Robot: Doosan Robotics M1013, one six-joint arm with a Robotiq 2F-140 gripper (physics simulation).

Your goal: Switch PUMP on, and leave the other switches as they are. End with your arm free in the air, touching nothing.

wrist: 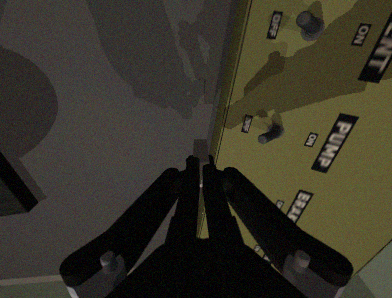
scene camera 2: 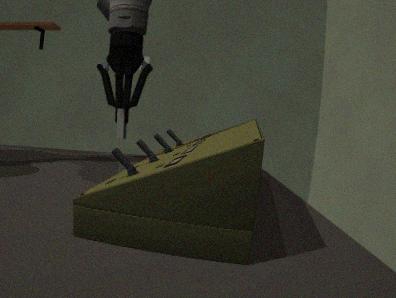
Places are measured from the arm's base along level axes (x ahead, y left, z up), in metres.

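Pixels of known places: gripper, fingertip midpoint: (wrist: pixel 200 149) (scene camera 2: pixel 121 138).
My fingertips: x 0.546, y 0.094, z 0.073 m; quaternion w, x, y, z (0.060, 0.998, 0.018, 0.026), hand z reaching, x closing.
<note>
For each thing: its middle in the pictures, then the offset to it from my fingertips. "spot": a spot on its surface instead.
- sloped yellow switch box at the middle of its body: (wrist: pixel 294 160) (scene camera 2: pixel 195 174) dx +0.170, dy -0.050, dz -0.051 m
- dark lever at the middle of its body: (wrist: pixel 270 136) (scene camera 2: pixel 162 142) dx +0.089, dy +0.018, dz -0.002 m
- PUMP nameplate at a spot on its surface: (wrist: pixel 335 143) spot: dx +0.173, dy +0.013, dz +0.008 m
- VENT lever at the middle of its body: (wrist: pixel 309 24) dx +0.102, dy +0.138, dz -0.002 m
- BRAKE nameplate at a spot on its surface: (wrist: pixel 300 206) spot: dx +0.162, dy -0.099, dz +0.008 m
The sloped yellow switch box (scene camera 2: pixel 175 200) (wrist: pixel 345 195) stands on the table. The PUMP switch is a dark lever (wrist: pixel 271 133) in the wrist view. It leans toward its OFF label (wrist: pixel 247 123), away from its ON label (wrist: pixel 311 139). In the scene view, several levers lean toward the low edge; which is PUMP cannot be read there. The PUMP nameplate (wrist: pixel 335 143) lies on the high side. My gripper (scene camera 2: pixel 121 131) (wrist: pixel 200 149) is shut and empty. It hangs in the air above the low side of the box, apart from the levers. In the wrist view its tips appear lower left of PUMP.
The VENT lever (wrist: pixel 310 25) leans toward OFF, beyond PUMP in the wrist view. The BRAKE nameplate (wrist: pixel 300 206) is partly covered by my finger, and its lever is hidden there. A brown shelf (scene camera 2: pixel 27 26) is at the upper left. A pale wall (scene camera 2: pixel 357 125) rises at the right.
</note>
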